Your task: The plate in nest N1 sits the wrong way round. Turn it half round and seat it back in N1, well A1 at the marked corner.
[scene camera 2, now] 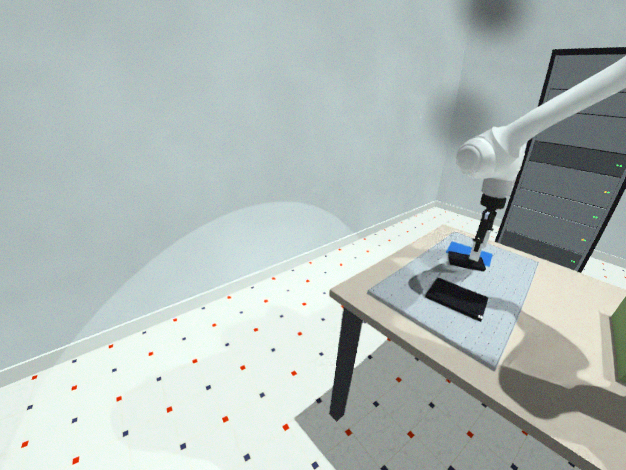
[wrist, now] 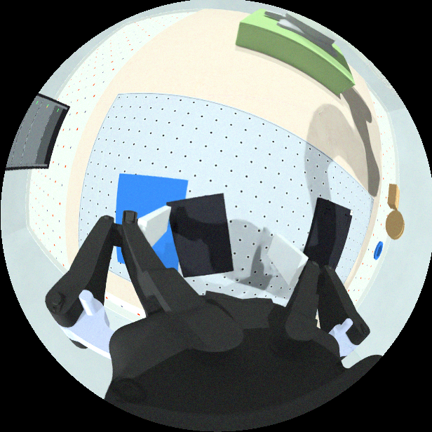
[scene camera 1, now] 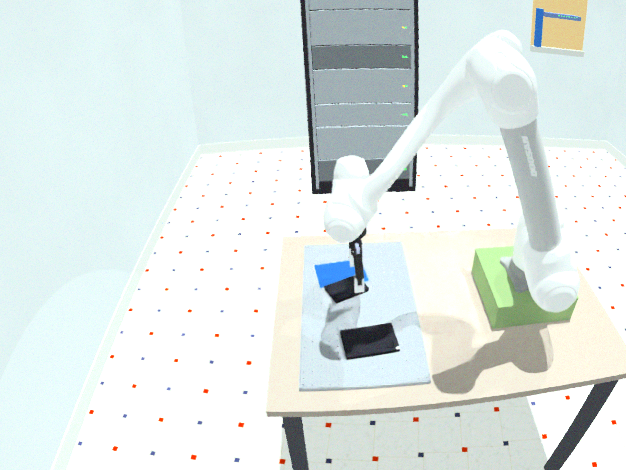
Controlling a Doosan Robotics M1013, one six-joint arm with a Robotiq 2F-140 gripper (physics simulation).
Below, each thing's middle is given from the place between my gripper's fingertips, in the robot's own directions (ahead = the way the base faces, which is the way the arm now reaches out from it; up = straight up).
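Scene:
Blue rectangle (scene camera 1: 329, 273), 12 cm right of my hand, 6 cm below, 4 cm ahead.

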